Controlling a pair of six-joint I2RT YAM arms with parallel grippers.
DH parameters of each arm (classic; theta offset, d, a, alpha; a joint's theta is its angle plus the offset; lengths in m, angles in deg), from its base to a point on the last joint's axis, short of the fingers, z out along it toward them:
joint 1: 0 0.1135 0.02 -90
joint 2: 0 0 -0.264 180
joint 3: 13.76 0 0.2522 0
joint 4: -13.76 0 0.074 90
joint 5: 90 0 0 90
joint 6: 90 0.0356 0 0
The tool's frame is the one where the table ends.
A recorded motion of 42 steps. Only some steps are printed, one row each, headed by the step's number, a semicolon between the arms.
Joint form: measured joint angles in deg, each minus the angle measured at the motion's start. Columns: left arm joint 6, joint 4, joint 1, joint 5, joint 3, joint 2; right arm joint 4, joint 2, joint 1, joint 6, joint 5, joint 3.
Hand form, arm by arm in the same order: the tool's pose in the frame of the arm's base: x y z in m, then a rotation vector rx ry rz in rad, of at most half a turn. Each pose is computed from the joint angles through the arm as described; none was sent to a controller.
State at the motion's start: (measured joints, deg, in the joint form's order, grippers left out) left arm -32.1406 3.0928 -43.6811 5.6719 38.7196 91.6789; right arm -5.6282 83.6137 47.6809 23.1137 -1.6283 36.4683
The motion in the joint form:
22: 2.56 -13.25 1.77 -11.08 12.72 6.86; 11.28 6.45 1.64 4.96 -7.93 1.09
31: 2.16 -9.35 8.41 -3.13 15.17 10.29; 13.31 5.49 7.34 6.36 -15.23 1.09
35: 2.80 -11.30 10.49 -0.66 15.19 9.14; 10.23 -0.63 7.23 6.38 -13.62 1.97
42: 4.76 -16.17 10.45 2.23 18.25 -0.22; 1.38 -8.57 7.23 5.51 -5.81 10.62
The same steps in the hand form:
22: 0.2471 -0.2173 0.1439 0.2436 2.5915 -0.3469; 0.1856 0.2250 0.1401 -0.5507 2.4805 0.7935
31: 0.2823 -0.2016 0.1406 0.1383 2.5924 -0.4987; 0.1596 0.2461 0.1481 -0.7205 2.4505 1.0096
35: 0.2856 -0.1905 0.1451 0.1238 2.6136 -0.5245; 0.1576 0.2406 0.1769 -0.6942 2.3765 1.0200
42: 0.2786 -0.1884 0.2075 0.1941 2.4878 -0.6374; 0.1623 0.2390 0.2485 -0.6018 2.2153 0.9547

